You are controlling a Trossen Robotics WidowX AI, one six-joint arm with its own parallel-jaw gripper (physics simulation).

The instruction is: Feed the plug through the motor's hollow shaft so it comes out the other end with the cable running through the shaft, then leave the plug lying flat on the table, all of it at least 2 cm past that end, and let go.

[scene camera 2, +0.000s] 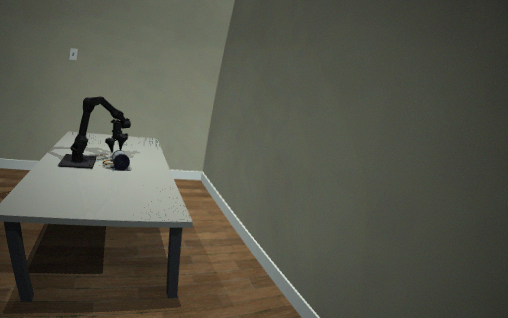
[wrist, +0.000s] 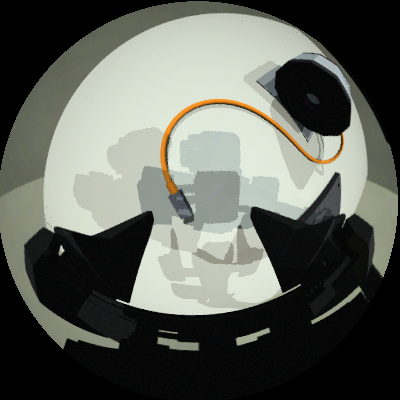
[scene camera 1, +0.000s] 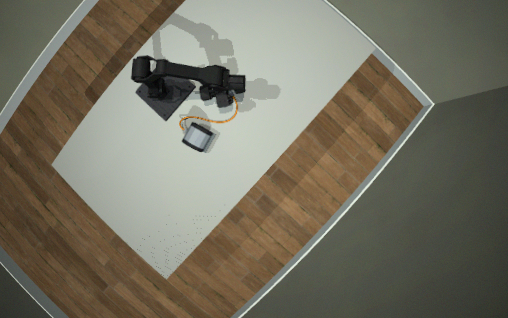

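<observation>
The motor is a grey cylinder with black end faces, lying on its side on a small base; one end face with its round centre shows at the upper right in the wrist view. An orange cable curves in a loop from beside the motor to the dark grey plug. The plug lies on the table, outside the motor. My gripper is open and empty above the table, its fingertips on either side of the plug in the wrist view, the plug nearer the left finger.
The pale table carries the arm's dark base plate, close to the motor. The base plate's edge also shows behind the right finger in the wrist view.
</observation>
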